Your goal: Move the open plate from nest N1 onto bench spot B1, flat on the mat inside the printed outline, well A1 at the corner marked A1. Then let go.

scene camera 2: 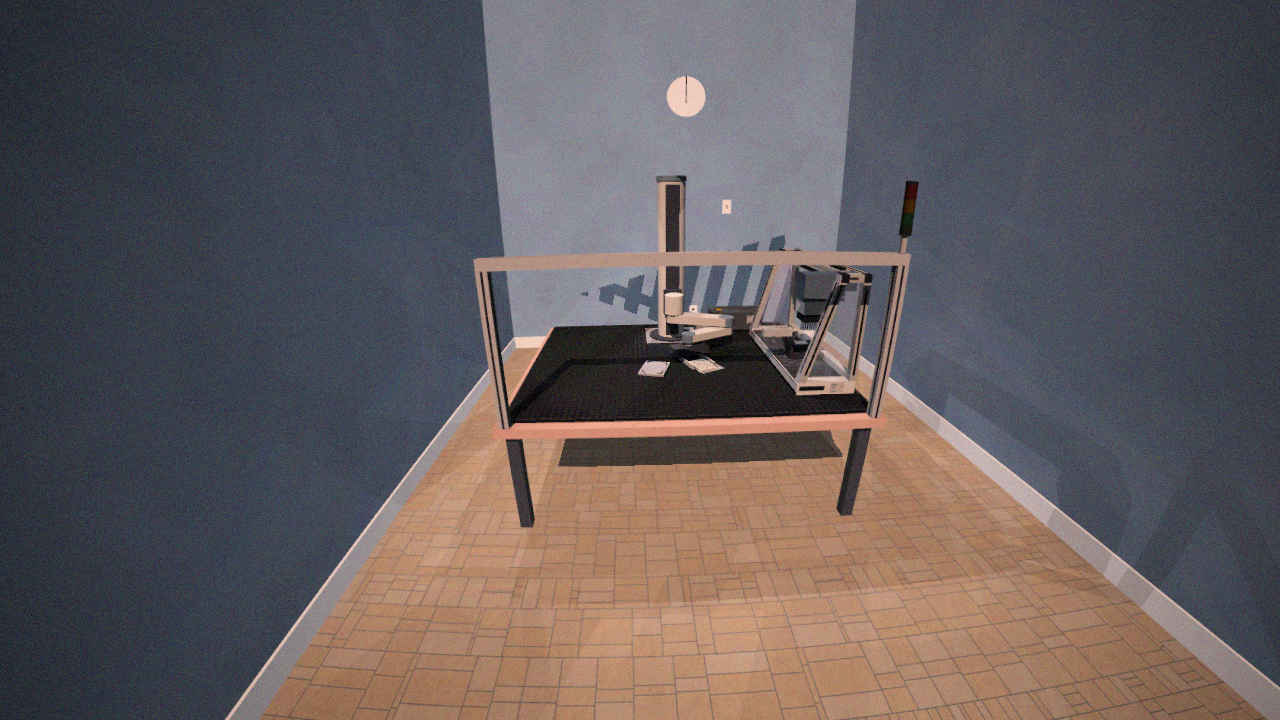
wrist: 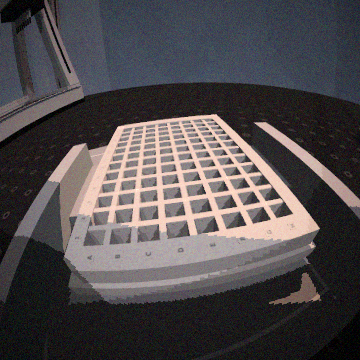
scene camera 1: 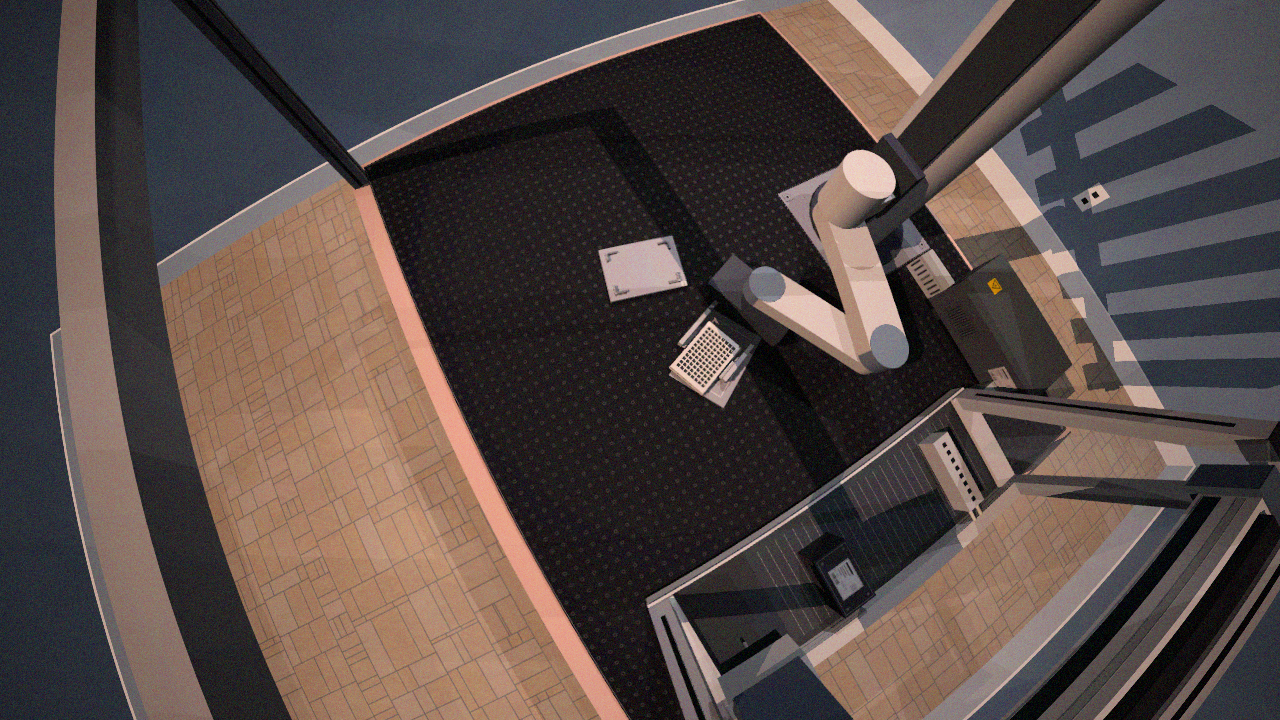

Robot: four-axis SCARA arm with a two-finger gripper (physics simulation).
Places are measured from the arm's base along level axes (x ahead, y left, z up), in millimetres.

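Pixels of known places: gripper, fingertip midpoint: (scene camera 2: pixel 703 365) (wrist: pixel 172 144) (scene camera 1: pixel 701 362); arm's base, link origin: (scene camera 2: pixel 671 336).
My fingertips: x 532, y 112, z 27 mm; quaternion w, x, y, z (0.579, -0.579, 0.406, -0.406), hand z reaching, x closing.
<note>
For each thing: its top centre in the pictures, then the offset to it from my fingertips. "*": a spot on its surface instead. Level surfaces: height alone.
- open plate, top centre: (wrist: pixel 174 152) (scene camera 1: pixel 706 356) (scene camera 2: pixel 702 364) 14 mm back, 5 mm right, 2 mm up
- pale board, top centre: (scene camera 1: pixel 642 265) (scene camera 2: pixel 654 366) 2 mm ahead, 235 mm right, 4 mm up
- black mat, surface height: 14 mm down
- dark controller box, surface spot: (scene camera 1: pixel 1011 326) * 629 mm back, 281 mm left, 101 mm up
The open plate (scene camera 1: pixel 705 357) (scene camera 2: pixel 704 365) (wrist: pixel 175 200), pale with a grid of square wells, lies level over a pale flat pad (scene camera 1: pixel 718 399) (wrist: pixel 306 290) with a thin printed line. The letter A is at its near left corner in the wrist view. My gripper (scene camera 1: pixel 718 345) (wrist: pixel 172 144) is shut on the plate, one finger along each long side; the right finger's inner face is in shadow. A pale board (scene camera 1: pixel 642 268) (scene camera 2: pixel 653 368) with four corner brackets lies beside it, with no plate on it. I cannot read the N1 or B1 labels, nor tell whether the plate touches the pad.
A framed machine (scene camera 1: pixel 954 398) (scene camera 2: pixel 823 386) stands on the right part of the black mat (scene camera 1: pixel 537 402) (scene camera 2: pixel 608 398). A dark controller box (scene camera 1: pixel 1011 326) is behind the arm. Frame posts (scene camera 2: pixel 494 344) (scene camera 2: pixel 887 344) rise at the table's front corners.
</note>
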